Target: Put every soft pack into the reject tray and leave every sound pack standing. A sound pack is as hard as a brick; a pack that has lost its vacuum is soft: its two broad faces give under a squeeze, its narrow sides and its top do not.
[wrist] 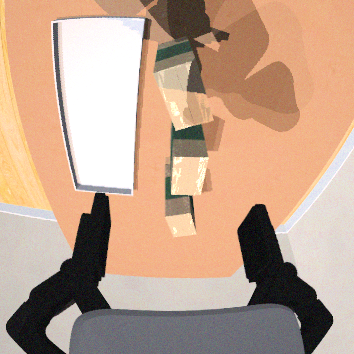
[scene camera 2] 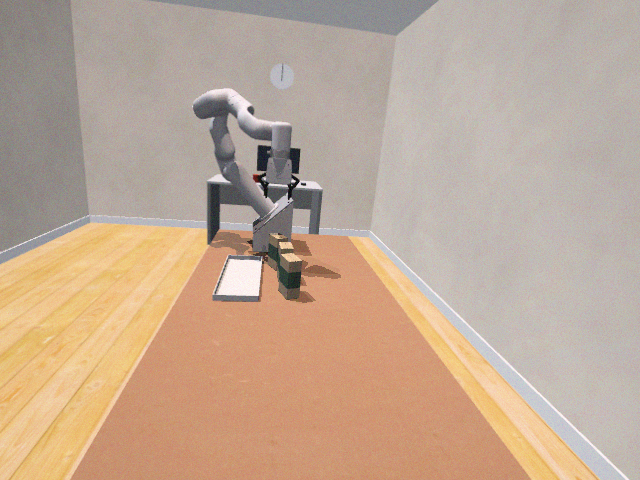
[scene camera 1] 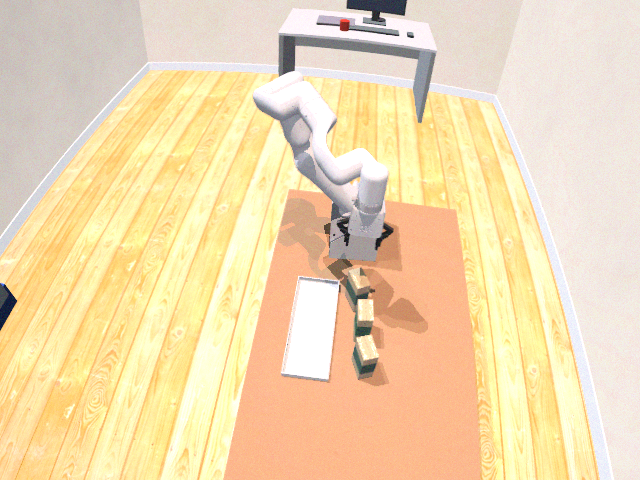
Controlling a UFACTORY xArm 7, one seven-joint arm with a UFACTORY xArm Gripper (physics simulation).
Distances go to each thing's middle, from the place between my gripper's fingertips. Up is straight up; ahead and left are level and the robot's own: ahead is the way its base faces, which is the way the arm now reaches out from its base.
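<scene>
Position of the white reject tray (scene camera 1: 307, 355) relative to my hand: 290 mm below, 110 mm to the right of and 140 mm ahead of it.
</scene>
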